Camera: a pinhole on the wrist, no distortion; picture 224 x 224 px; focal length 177.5 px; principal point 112.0 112.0 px. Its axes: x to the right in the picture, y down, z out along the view. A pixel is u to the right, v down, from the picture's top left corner.
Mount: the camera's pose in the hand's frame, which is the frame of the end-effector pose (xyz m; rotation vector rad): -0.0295 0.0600 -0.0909 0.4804 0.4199 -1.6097
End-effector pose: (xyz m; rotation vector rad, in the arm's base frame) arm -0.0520 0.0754 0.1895 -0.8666 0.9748 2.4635
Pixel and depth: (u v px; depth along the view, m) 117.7 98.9 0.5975
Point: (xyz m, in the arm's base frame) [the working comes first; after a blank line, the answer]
In the camera's frame: 0.0192 -0.0441 0.5975

0.0065 0.5393 0.3594
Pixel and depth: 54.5 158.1 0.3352
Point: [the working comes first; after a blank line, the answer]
In the camera's frame: -0.1086 0.0871 0.3352

-0.1701 0.2826 0.2869
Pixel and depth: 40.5 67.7 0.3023
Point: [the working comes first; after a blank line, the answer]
In the camera's frame: -0.1218 -0.0754 0.3023

-0.0641 0.2208 0.3992
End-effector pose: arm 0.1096 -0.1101 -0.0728 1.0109 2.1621 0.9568
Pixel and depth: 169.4 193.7 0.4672
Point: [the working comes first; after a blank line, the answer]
In the camera's frame: 0.1511 0.2150 0.4672

0.0529 -0.0654 -0.4967
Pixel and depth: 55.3 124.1 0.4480
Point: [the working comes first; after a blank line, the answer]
In the camera's frame: -0.1431 0.0305 0.4480

0.3562 -0.0191 -0.3328
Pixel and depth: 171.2 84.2 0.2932
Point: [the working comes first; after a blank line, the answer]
In the camera's frame: 0.0978 -0.0459 0.2932

0.1682 -0.2339 -0.2527
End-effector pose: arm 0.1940 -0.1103 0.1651 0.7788 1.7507 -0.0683
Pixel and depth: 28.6 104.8 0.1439
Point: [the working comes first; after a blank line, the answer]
In the camera's frame: -0.0676 -0.0058 0.1439

0.2760 -0.1255 0.1906
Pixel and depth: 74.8 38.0 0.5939
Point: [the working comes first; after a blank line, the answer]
In the camera's frame: -0.1245 -0.2476 0.5939

0.5580 -0.5537 0.2267
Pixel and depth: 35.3 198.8 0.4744
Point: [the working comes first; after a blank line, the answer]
In the camera's frame: -0.2050 0.2320 0.4744

0.5031 -0.2366 -0.1569
